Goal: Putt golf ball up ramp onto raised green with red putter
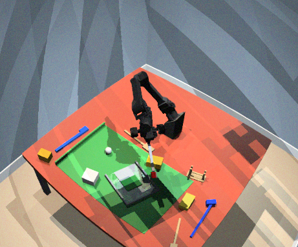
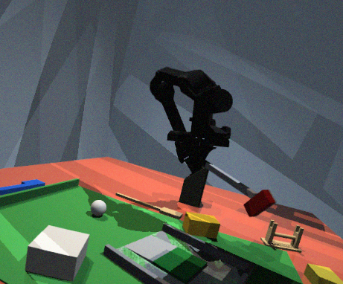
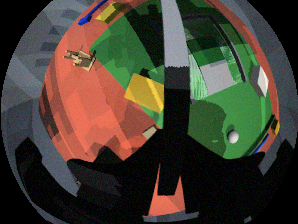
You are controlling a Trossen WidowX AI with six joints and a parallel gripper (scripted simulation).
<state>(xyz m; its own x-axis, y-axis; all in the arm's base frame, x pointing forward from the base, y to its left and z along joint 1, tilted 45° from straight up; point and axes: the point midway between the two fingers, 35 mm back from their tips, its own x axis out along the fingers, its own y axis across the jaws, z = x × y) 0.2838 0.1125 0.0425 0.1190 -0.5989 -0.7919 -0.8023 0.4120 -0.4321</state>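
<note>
Right now my gripper tip is 70 mm short of the red putter, 90 mm to the right of it and 10 mm below it. Also, from my gripper tip: wooden stand (130 mm behind, 300 mm to the left, 150 mm below); white block (350 mm ahead, 120 mm to the right, 160 mm below); white golf ball (130 mm ahead, 210 mm to the right, 160 mm below).
</note>
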